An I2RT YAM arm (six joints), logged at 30 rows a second.
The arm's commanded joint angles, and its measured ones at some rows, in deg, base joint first. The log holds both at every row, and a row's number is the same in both.
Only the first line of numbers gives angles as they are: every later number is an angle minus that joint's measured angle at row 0.
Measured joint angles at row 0: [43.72 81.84 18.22 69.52 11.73 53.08]
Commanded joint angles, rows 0 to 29: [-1.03 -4.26 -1.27 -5.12 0.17 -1.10]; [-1.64 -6.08 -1.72 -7.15 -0.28 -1.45]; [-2.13 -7.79 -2.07 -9.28 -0.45 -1.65]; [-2.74 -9.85 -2.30 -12.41 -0.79 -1.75]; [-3.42 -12.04 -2.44 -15.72 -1.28 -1.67]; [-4.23 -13.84 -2.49 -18.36 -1.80 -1.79]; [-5.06 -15.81 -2.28 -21.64 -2.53 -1.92]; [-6.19 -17.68 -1.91 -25.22 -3.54 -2.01]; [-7.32 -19.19 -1.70 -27.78 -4.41 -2.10]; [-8.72 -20.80 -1.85 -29.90 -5.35 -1.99]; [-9.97 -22.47 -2.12 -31.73 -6.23 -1.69]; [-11.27 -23.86 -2.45 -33.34 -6.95 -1.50]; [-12.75 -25.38 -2.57 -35.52 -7.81 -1.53]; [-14.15 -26.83 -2.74 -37.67 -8.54 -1.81]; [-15.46 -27.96 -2.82 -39.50 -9.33 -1.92]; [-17.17 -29.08 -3.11 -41.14 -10.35 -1.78]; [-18.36 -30.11 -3.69 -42.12 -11.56 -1.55]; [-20.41 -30.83 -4.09 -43.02 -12.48 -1.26]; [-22.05 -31.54 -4.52 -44.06 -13.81 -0.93]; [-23.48 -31.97 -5.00 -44.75 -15.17 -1.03]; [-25.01 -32.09 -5.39 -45.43 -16.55 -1.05]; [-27.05 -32.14 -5.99 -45.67 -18.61 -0.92]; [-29.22 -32.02 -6.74 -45.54 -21.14 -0.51]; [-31.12 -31.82 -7.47 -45.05 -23.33 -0.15]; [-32.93 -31.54 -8.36 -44.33 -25.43 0.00]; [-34.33 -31.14 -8.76 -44.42 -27.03 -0.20]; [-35.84 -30.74 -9.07 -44.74 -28.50 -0.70]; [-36.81 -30.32 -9.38 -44.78 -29.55 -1.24]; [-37.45 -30.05 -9.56 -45.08 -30.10 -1.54]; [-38.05 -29.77 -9.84 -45.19 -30.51 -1.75]
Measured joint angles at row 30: [-36.71 -30.27 -9.44 -45.18 -25.16 -1.03]
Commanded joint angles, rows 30 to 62: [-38.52 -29.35 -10.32 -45.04 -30.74 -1.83]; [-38.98 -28.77 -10.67 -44.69 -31.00 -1.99]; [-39.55 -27.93 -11.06 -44.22 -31.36 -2.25]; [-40.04 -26.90 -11.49 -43.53 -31.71 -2.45]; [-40.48 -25.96 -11.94 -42.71 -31.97 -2.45]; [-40.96 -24.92 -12.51 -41.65 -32.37 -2.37]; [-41.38 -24.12 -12.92 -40.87 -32.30 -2.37]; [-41.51 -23.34 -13.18 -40.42 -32.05 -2.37]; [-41.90 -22.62 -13.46 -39.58 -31.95 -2.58]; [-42.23 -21.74 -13.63 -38.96 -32.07 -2.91]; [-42.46 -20.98 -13.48 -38.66 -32.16 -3.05]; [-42.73 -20.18 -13.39 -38.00 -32.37 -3.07]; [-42.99 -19.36 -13.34 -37.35 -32.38 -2.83]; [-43.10 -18.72 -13.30 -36.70 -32.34 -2.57]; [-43.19 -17.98 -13.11 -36.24 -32.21 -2.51]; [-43.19 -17.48 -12.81 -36.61 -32.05 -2.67]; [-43.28 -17.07 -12.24 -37.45 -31.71 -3.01]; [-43.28 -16.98 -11.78 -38.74 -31.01 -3.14]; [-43.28 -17.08 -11.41 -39.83 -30.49 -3.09]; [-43.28 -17.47 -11.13 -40.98 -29.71 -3.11]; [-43.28 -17.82 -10.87 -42.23 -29.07 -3.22]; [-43.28 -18.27 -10.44 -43.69 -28.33 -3.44]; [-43.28 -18.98 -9.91 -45.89 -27.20 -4.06]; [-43.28 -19.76 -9.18 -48.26 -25.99 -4.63]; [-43.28 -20.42 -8.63 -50.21 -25.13 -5.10]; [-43.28 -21.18 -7.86 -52.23 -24.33 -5.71]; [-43.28 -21.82 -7.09 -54.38 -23.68 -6.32]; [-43.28 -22.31 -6.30 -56.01 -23.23 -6.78]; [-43.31 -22.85 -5.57 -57.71 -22.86 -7.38]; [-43.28 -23.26 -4.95 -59.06 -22.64 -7.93]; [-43.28 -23.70 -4.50 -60.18 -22.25 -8.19]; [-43.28 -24.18 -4.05 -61.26 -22.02 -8.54]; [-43.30 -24.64 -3.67 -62.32 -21.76 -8.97]
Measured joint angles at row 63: [-43.36 -23.78 -4.81 -56.46 -23.98 -6.84]
